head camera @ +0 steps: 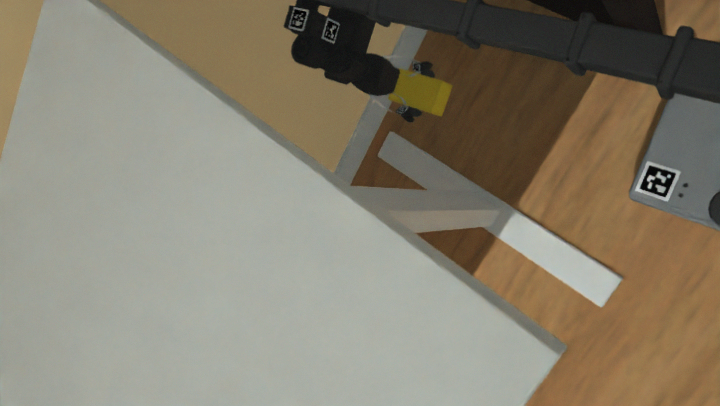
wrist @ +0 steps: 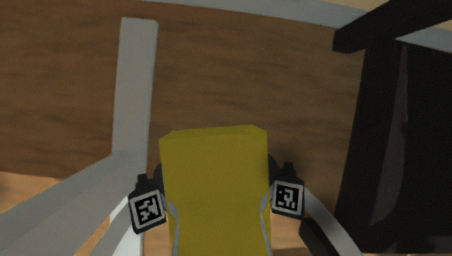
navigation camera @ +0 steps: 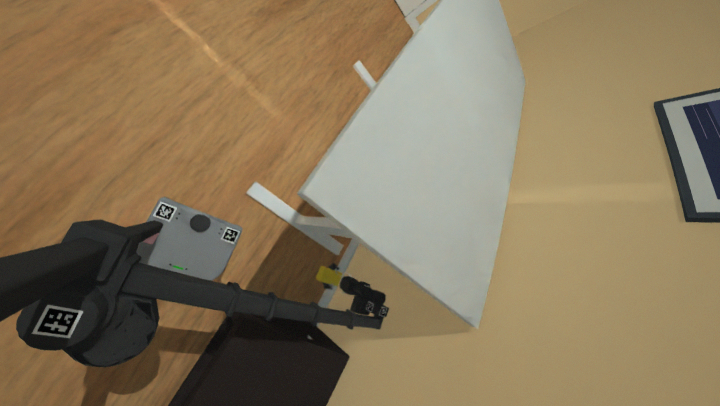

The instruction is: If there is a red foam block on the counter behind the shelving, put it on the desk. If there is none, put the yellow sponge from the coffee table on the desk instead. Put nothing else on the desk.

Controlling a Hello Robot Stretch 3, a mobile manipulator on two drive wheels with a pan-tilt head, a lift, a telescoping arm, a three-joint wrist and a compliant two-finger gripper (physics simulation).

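Pixels of known places: robot's base, origin of its link: [navigation camera: 199,222].
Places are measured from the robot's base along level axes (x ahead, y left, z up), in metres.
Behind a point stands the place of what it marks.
Observation:
The yellow sponge [head camera: 421,93] {x -0.020, y -0.533, z 0.417 m} [navigation camera: 329,275] {x -0.017, y -0.534, z 0.418 m} [wrist: 216,185] is a yellow block held between the two fingers of my gripper [head camera: 416,92] {x -0.022, y -0.560, z 0.363 m} [navigation camera: 330,276] {x -0.022, y -0.560, z 0.363 m} [wrist: 216,173] {x -0.022, y -0.560, z 0.363 m}. The gripper is shut on it, with one finger pad on each side in the wrist view. Sponge and gripper are raised above the wood floor, beside the end of the white desk [head camera: 211,221] {x 0.172, y -0.404, z 0.950 m} [navigation camera: 428,131] {x 0.412, y -0.305, z 0.951 m}. In the head view they are at the upper middle, past the desk's long edge. No object shows on the visible part of the desk top. The counter, the shelving and a red foam block do not show.
A white desk foot [head camera: 559,257] [navigation camera: 277,204] [wrist: 135,85] sticks out on the floor. A dark piece of furniture [navigation camera: 267,363] {x -0.381, y -0.383, z 0.450 m} [wrist: 385,150] stands close beside the arm. My grey base [head camera: 680,151] {x -0.066, y -0.115, z 0.160 m} [navigation camera: 196,247] {x -0.094, y -0.029, z 0.160 m} is on the floor. A tan wall [navigation camera: 594,262] {x 0.288, y -0.919, z 1.236 m} stands behind the desk.

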